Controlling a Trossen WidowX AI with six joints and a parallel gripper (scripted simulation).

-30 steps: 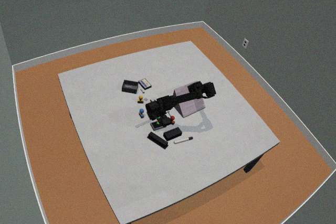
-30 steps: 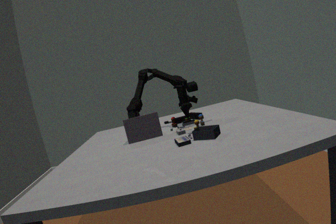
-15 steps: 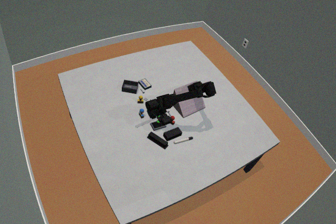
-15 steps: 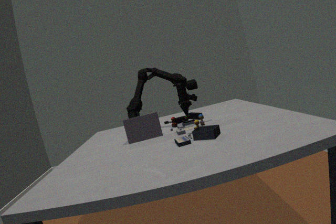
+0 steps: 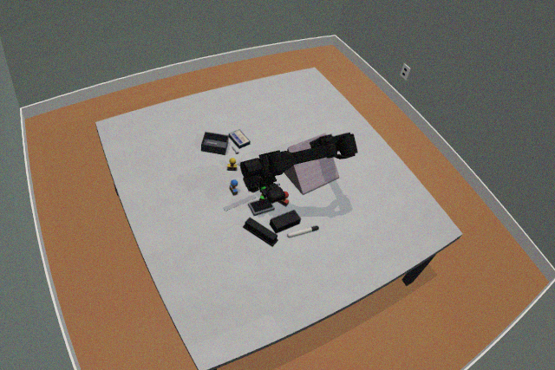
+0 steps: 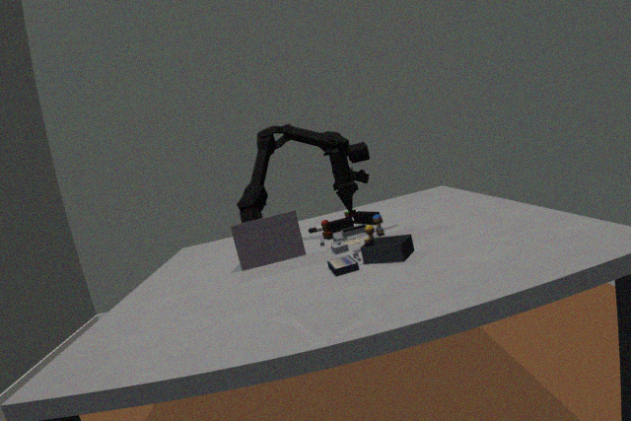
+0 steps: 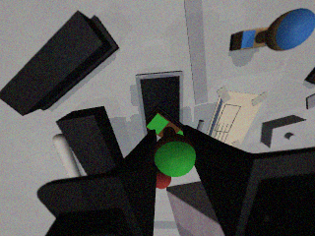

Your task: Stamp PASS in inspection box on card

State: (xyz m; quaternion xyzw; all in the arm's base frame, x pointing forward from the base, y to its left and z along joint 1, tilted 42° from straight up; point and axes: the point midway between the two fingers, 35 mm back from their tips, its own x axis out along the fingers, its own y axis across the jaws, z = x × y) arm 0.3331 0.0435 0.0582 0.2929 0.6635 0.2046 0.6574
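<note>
Right now the cream card is 6 cm behind my gripper tip, 10 cm to the right of it and 8 cm below it. Round my gripper tip: green stamp right at my gripper tip; then dark ink pad 8 cm below; then red stamp 9 cm behind, 3 cm to the left, 6 cm below.
</note>
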